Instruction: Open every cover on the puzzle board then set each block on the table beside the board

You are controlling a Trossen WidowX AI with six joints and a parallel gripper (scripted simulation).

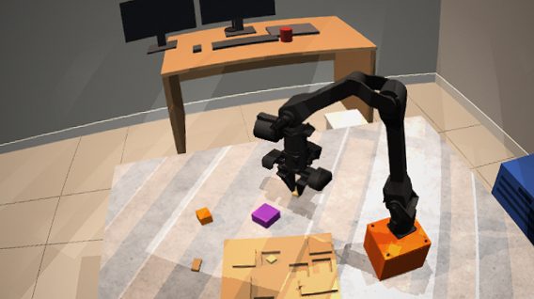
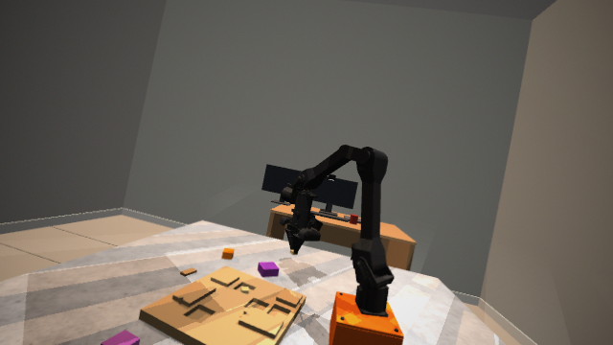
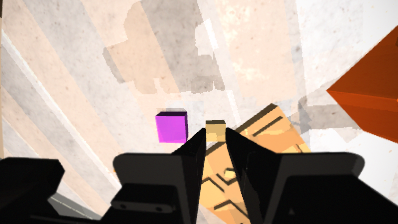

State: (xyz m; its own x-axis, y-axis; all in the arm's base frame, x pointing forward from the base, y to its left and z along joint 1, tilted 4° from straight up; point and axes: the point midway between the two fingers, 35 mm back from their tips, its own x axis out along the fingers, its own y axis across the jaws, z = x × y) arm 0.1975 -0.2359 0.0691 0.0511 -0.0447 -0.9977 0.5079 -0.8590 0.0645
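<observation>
Right now the tan puzzle board is 18 cm to the left of my gripper tip, 12 cm ahead of it and 9 cm below it. Also, from my gripper tip: flat brown piece (32 cm ahead, 11 cm below, 6 cm to the left).
</observation>
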